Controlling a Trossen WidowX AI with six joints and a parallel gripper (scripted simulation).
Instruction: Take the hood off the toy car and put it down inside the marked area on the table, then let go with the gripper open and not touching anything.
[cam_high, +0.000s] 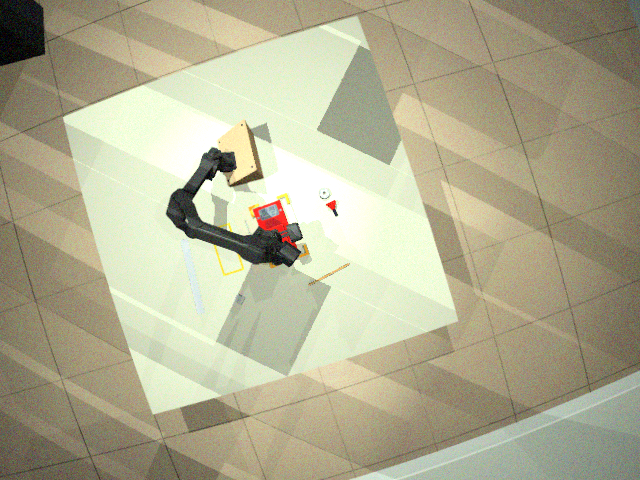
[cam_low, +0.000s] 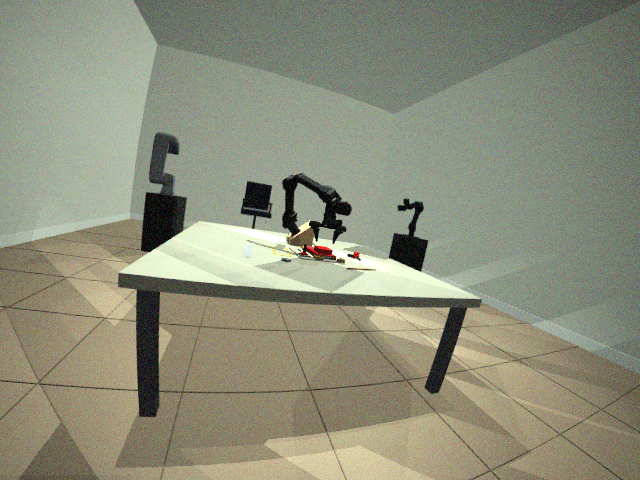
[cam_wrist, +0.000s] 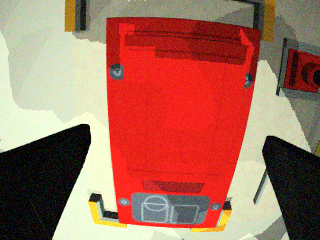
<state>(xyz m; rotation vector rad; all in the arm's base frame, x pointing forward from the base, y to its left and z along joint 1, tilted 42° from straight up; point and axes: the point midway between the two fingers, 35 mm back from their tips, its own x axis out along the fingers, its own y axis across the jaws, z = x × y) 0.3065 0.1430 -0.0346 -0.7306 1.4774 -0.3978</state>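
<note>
My gripper tip is 40 mm above the red hood. From my gripper tip the other things lie so: thin wooden rod (160 mm ahead, 170 mm to the left, 70 mm below); then pale ruler (90 mm ahead, 370 mm to the right, 80 mm below).
</note>
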